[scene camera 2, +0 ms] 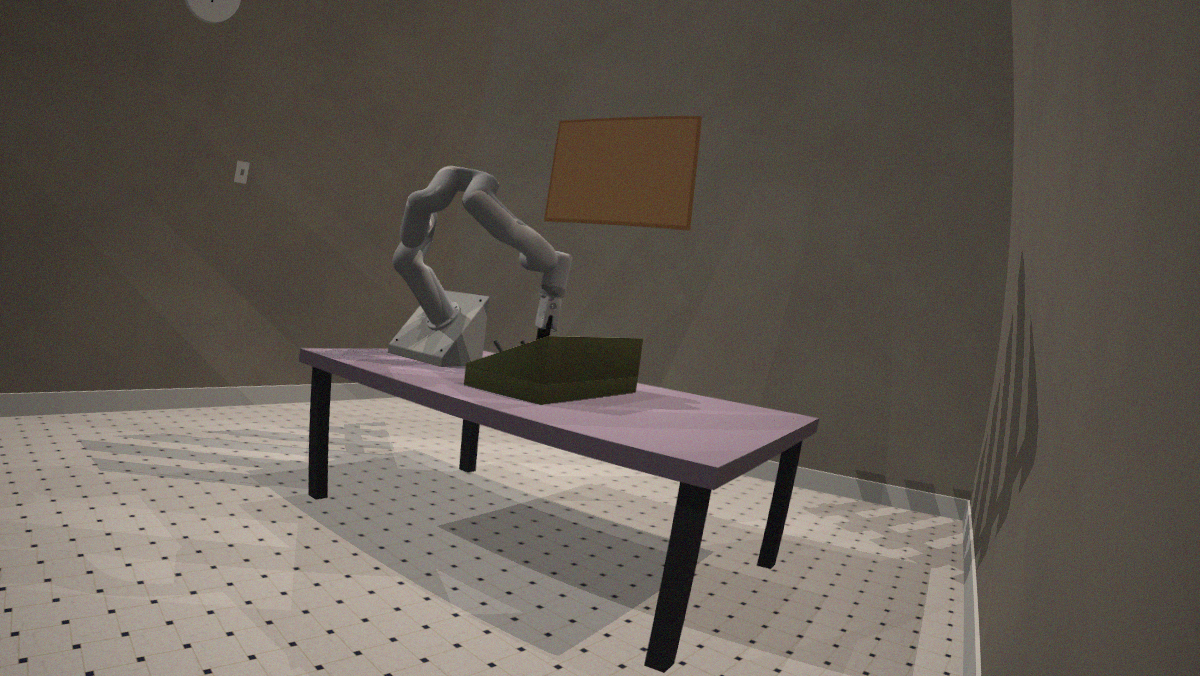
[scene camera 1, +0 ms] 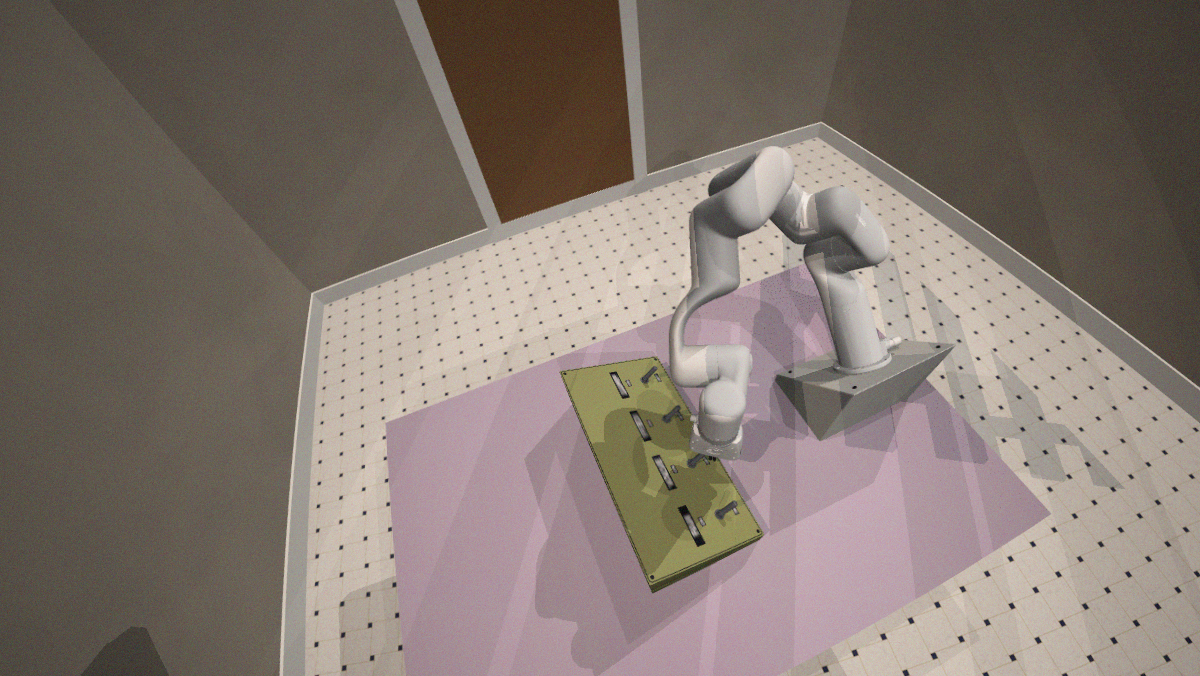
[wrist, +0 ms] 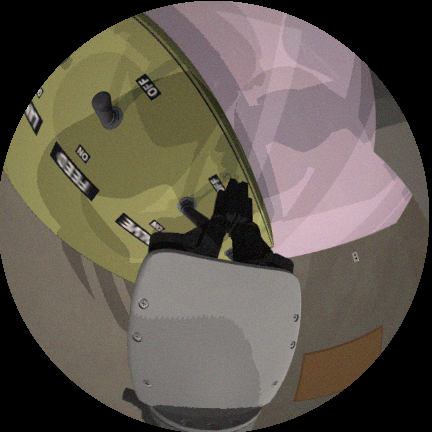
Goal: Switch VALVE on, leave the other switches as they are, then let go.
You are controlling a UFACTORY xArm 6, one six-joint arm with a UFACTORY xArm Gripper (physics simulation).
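Seen in the pictures: gripper, between the fingertips: [scene camera 1: 713, 454] [wrist: 233, 190]; arm's base, origin of its link: [scene camera 2: 443, 316] [scene camera 1: 862, 363].
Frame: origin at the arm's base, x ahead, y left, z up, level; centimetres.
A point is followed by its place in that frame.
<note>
The olive switch panel [scene camera 1: 617, 478] @(x 61.3, y 9.9, z 1.2 cm) [scene camera 2: 587, 365] @(x 65.5, y 0.3, z -5.4 cm) [wrist: 170, 135] @(x 43.3, y 1.6, z -6.9 cm) lies on the table. The VALVE switch [scene camera 1: 696, 460] @(x 44.0, y 9.1, z -3.8 cm) [wrist: 187, 205] @(x 44.3, y 8.2, z -4.8 cm) is a dark grey lever beside the VALVE label [wrist: 133, 228] @(x 51.7, y 8.3, z -2.9 cm); its outer end is partly hidden behind my gripper in the wrist view, and I cannot tell its exact tilt. My gripper [scene camera 1: 711, 459] @(x 39.6, y 8.2, z -5.8 cm) [scene camera 2: 544, 332] @(x 39.6, y 8.2, z -5.8 cm) [wrist: 233, 190] @(x 39.6, y 8.2, z -5.8 cm) is shut with nothing between its fingers. Its tips are low over the panel, on the OFF side of the VALVE lever, beside the OFF label [wrist: 216, 183] @(x 41.3, y 8.0, z -7.3 cm). Contact with the lever cannot be made out.
The FEED switch [scene camera 1: 671, 413] @(x 45.6, y -3.0, z -3.4 cm) [wrist: 104, 106] @(x 43.7, y -2.9, z -2.3 cm) stands beside VALVE. Another lever [scene camera 1: 649, 375] @(x 47.4, y -14.6, z -3.7 cm) stands at the far end and one [scene camera 1: 726, 509] @(x 41.8, y 20.7, z -3.4 cm) at the near end. The panel stands on the pink table [scene camera 1: 470, 470] @(x 97.9, y -7.3, z -14.7 cm) [scene camera 2: 738, 428] @(x 105.9, y 13.1, z -14.7 cm), with the arm's grey base block [scene camera 1: 873, 403] @(x 0.6, y 8.3, z -4.2 cm) [scene camera 2: 424, 340] @(x 1.2, y -7.7, z -8.2 cm) nearby.
</note>
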